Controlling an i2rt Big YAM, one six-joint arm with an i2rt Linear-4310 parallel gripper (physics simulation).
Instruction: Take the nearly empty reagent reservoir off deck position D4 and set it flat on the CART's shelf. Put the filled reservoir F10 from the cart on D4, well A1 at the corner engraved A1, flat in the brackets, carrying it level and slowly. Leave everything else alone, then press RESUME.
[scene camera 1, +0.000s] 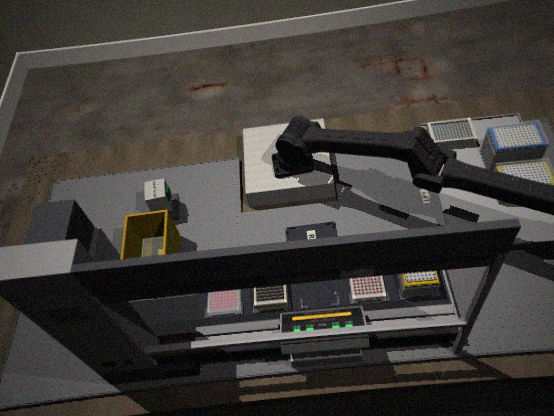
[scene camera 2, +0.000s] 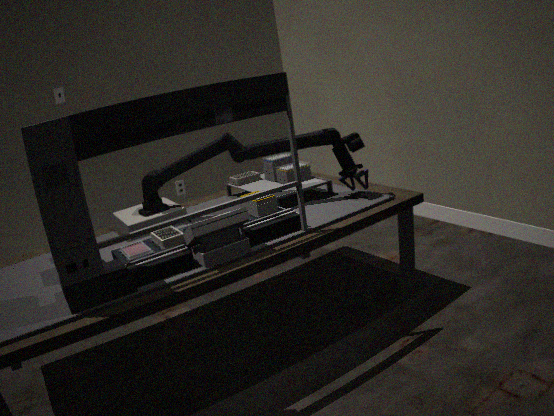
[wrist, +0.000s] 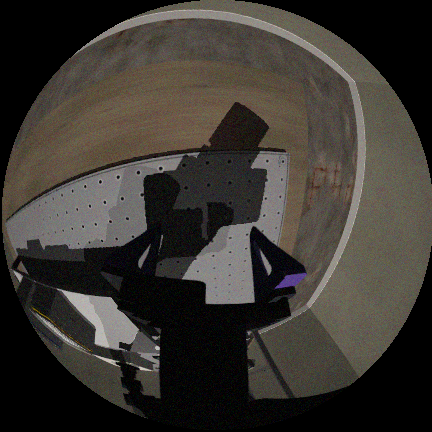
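Where they show: gripper, fingertip midpoint: (scene camera 2: 360, 189) (wrist: 205, 227); arm's base, origin of the base link: (scene camera 1: 292, 164) (wrist: 127, 365).
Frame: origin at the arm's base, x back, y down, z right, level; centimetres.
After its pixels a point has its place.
Observation:
My gripper (scene camera 2: 358, 186) {x -54.5, y 3.1, z -68.6 cm} (wrist: 205, 227) {x -54.5, y 3.1, z -68.6 cm} is open and empty, above the table's far right end beyond the cart; scene camera 1 does not show it. A dark ribbed tray (scene camera 1: 270, 296) {x -43.4, y -1.1, z 12.7 cm} (scene camera 2: 168, 235) {x -42.4, y -2.2, z 13.0 cm}, which looks like a reservoir, sits on the deck between a pink plate (scene camera 1: 224, 302) (scene camera 2: 135, 249) and a bare bracketed position. Deck numbers are unreadable. A pale, fine-ribbed tray (scene camera 1: 452, 131) {x -0.7, y -2.2, z -48.7 cm} (scene camera 2: 245, 177) {x -4.9, y -2.9, z -46.0 cm} stands on the cart's shelf (scene camera 2: 259, 185); its label and corner engraving cannot be read. A dark pad (scene camera 1: 295, 233) {x -21.8, y 5.2, z 3.1 cm} with a label starting "R" is partly hidden behind the beam.
The dark gantry beam (scene camera 1: 300, 245) {x -59.6, y -49.1, z 3.8 cm} (scene camera 2: 175, 117) {x -59.5, y -41.4, z 10.5 cm} crosses above the deck. A red-dotted plate (scene camera 1: 367, 287) and yellow-rimmed rack (scene camera 1: 420, 281) are on the deck. Blue-rimmed (scene camera 1: 517, 136) {x -13.4, y -9.7, z -60.3 cm} and yellow-rimmed (scene camera 1: 525, 172) {x -23.3, y -6.4, z -59.2 cm} boxes stand at the cart. A yellow bin (scene camera 1: 172, 235) {x -19.5, y -1.9, z 37.5 cm} and small white box (scene camera 1: 155, 191) {x -4.5, y -4.4, z 41.6 cm} stand left.

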